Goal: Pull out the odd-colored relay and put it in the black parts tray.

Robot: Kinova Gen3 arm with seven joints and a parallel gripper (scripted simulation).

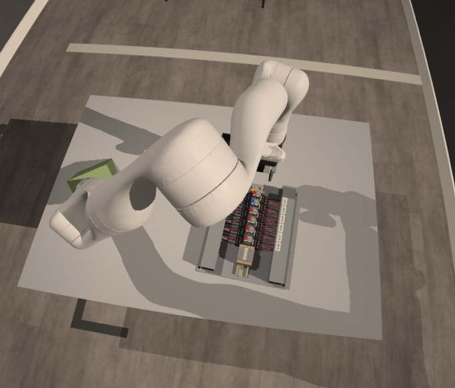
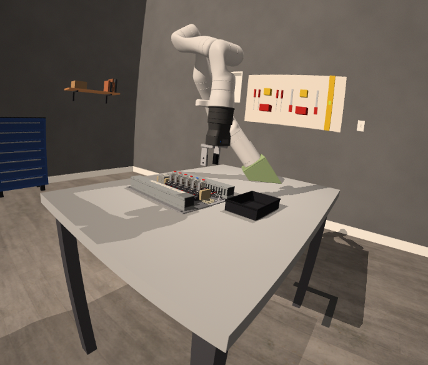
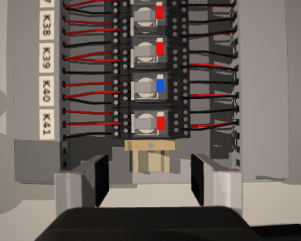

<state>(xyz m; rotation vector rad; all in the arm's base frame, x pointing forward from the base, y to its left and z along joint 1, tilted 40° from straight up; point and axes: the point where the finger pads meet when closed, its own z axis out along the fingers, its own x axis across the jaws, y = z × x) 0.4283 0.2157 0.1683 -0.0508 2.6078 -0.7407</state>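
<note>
Now: the relay 90 mm below my hand and 60 mm to the right of it. From my hand the other things lie so: black parts tray (140 mm to the left, 130 mm below, 60 mm behind); relay panel (130 mm to the right, 120 mm below, 10 mm behind).
</note>
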